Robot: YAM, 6 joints.
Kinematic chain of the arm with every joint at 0, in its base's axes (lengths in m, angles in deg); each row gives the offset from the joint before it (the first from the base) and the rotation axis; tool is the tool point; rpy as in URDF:
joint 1: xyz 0 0 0.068 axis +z
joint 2: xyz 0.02 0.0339 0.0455 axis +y
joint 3: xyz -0.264 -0.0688 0 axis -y
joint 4: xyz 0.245 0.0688 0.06 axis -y
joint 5: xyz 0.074 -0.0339 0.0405 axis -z
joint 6: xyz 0.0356 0 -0.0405 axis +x
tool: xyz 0 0 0 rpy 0 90 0
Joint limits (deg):
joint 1: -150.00..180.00
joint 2: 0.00..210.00
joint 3: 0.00..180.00
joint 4: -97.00..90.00
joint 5: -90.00..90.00
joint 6: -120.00..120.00
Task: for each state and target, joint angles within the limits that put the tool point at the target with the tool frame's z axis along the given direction. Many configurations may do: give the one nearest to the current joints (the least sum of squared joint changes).
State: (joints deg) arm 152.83 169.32 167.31 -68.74 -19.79 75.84
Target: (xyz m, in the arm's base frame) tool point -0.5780 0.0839 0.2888 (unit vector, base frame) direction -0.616 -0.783 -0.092
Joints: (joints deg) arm 168.64 164.49 179.88 -26.94 -62.70 75.84
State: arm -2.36 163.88 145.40 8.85 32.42 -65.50
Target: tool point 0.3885 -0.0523 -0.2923 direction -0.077 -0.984 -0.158
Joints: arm -2.53 209.75 144.72 -36.96 80.70 -65.50
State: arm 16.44 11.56 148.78 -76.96 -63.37 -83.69
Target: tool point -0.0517 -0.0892 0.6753 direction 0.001 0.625 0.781
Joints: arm 65.10 59.45 147.62 -34.17 -15.20 -83.69
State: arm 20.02 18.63 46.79 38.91 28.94 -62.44
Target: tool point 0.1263 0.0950 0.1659 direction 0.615 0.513 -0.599
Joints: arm 36.32 42.53 14.92 -9.24 -2.82 -62.44
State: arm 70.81 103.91 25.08 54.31 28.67 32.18
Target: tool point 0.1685 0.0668 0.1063 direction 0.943 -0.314 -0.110
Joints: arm 30.02 99.49 0.12 89.89 48.05 32.18
